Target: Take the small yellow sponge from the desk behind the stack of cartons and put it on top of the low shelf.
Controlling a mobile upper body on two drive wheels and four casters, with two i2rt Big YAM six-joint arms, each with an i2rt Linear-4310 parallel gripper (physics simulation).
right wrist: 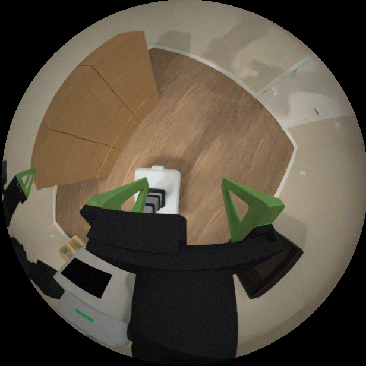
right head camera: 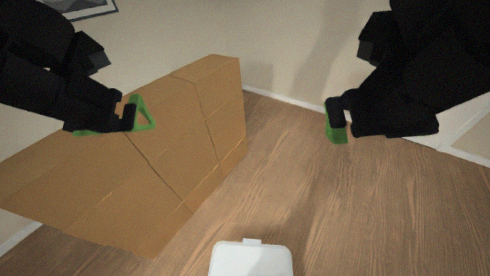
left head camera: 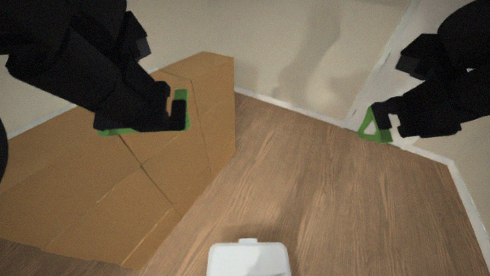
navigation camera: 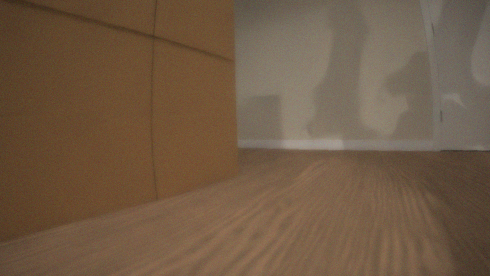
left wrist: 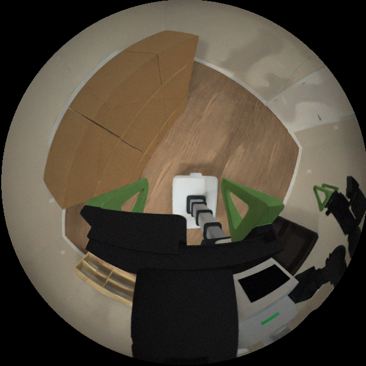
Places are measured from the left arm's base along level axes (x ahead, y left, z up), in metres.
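Pixels of known places: left gripper, between the fingertips: [right head camera: 136,127] [left head camera: 165,126]; right gripper, between the fingertips: [right head camera: 352,132] [left head camera: 378,132].
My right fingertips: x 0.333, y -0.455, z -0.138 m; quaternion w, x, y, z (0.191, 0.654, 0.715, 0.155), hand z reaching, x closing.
Behind a point stands the place of what it marks.
The stack of brown cartons [left head camera: 150,175] @[y 0.339, x 0.563, z -0.702 m] [right head camera: 175,125] @[y 0.225, x 0.767, z -0.502 m] [left wrist: 120,115] [right wrist: 95,105] [navigation camera: 100,110] @[y 0.205, x 0.803, z -1.124 m] stands on the left in all views. The yellow sponge and the desk do not show. A light wooden unit with compartments [left wrist: 104,290], possibly the low shelf, shows at the lower left in the left wrist view and partly in the right wrist view. My left gripper [left head camera: 145,120] [right head camera: 112,120] [left wrist: 184,181] is open and empty; in the head views it appears in front of the cartons. My right gripper [left head camera: 400,127] [right head camera: 372,127] [right wrist: 184,181] is open and empty, to the right of the cartons.
A dark shelf unit [left wrist: 306,256] [right wrist: 280,271] stands at the lower right in the wrist views. Wood floor [left head camera: 300,200] @[y -0.758, x 0.713, z -1.410 m] [navigation camera: 320,215] @[y -0.365, x 0.830, z -1.410 m] runs beside the cartons to a wall with a white baseboard. A pale door [right wrist: 320,90] [navigation camera: 465,65] @[y -1.909, x 1.673, z -0.719 m] is at the right. My white base [left head camera: 248,260] @[y -0.223, x 0.219, z -1.150 m] is below.
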